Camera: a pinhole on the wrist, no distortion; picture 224 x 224 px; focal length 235.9 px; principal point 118.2 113.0 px. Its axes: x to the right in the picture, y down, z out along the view. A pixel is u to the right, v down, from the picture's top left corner.
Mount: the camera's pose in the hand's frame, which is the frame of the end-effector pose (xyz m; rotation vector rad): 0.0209 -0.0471 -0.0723 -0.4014 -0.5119 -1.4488
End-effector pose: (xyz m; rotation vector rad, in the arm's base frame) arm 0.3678 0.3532 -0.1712 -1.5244 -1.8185 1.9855
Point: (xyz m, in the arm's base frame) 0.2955 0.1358 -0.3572
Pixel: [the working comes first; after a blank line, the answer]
In the camera's frame: -0.0084 0.0300 0.3796

113 132
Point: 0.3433 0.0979 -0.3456
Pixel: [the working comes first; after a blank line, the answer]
In the camera's frame: -0.0382 -0.0221 0.3954

95 100
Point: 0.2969 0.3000 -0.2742
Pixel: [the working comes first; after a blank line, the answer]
In the camera's frame: 0.0134 0.0625 0.1998

134 187
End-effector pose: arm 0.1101 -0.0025 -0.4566 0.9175 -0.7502 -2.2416
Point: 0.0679 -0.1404 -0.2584
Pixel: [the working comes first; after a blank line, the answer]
In the camera's frame: -0.1118 0.0495 0.2966

29 152
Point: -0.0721 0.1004 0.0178
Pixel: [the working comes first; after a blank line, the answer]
In the camera's frame: 0.0778 -0.1361 0.5855

150 58
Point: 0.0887 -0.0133 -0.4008
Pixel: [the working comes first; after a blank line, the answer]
In the camera's frame: -0.0060 -0.0108 0.1482

109 96
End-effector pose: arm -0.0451 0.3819 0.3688 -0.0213 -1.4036 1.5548
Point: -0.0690 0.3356 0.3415
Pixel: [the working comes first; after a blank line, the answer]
In the camera's frame: -0.0025 -0.0426 0.1387

114 40
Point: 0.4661 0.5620 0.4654
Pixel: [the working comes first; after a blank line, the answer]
In the camera's frame: 0.0742 -0.1470 -0.4411

behind the camera
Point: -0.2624 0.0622 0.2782
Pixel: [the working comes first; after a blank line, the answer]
In the camera's frame: 0.0546 -0.1353 0.4617

146 44
